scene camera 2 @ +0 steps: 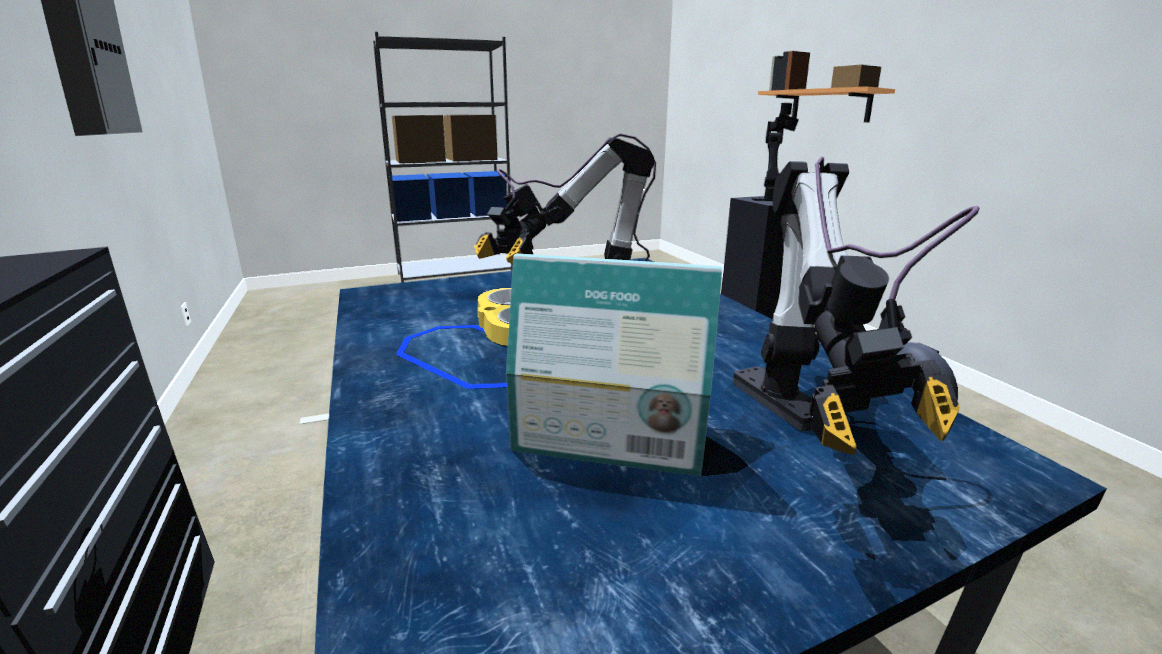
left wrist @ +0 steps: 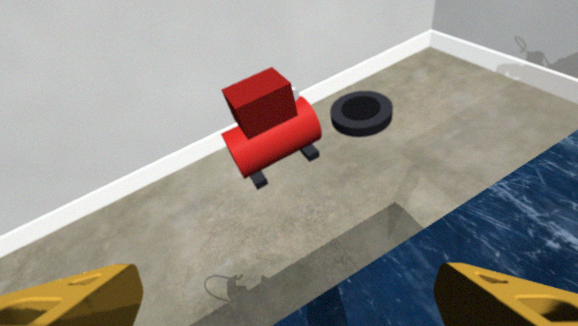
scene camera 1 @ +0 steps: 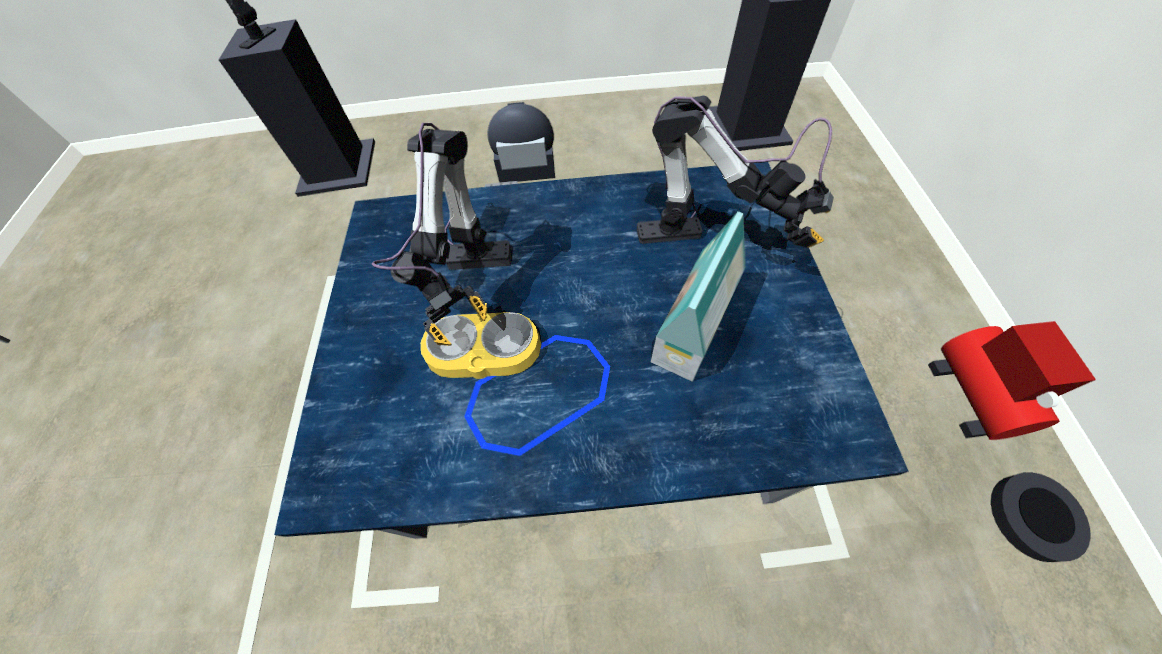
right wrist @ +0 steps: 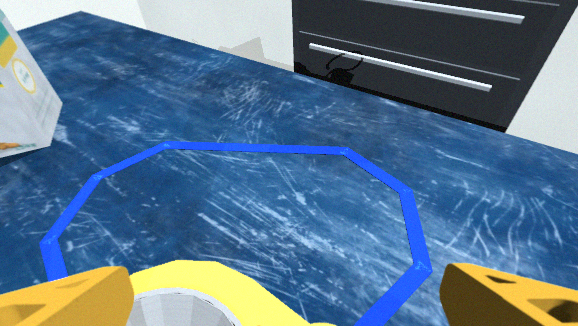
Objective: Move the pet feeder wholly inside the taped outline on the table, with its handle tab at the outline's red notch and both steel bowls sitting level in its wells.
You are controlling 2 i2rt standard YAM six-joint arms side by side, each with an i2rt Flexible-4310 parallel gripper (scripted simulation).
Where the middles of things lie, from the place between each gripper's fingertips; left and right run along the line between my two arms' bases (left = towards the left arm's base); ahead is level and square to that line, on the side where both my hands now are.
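I find the yellow pet feeder (scene camera 1: 470,365) 4 cm behind my right hand (scene camera 2: 492,258) and 17 cm below it. Going by its middle, the yellow pet feeder is nearer to my right hand than to my left hand.
From my left hand (scene camera 2: 899,445), the yellow pet feeder is 960 mm to the right, 120 mm ahead and 170 mm below.
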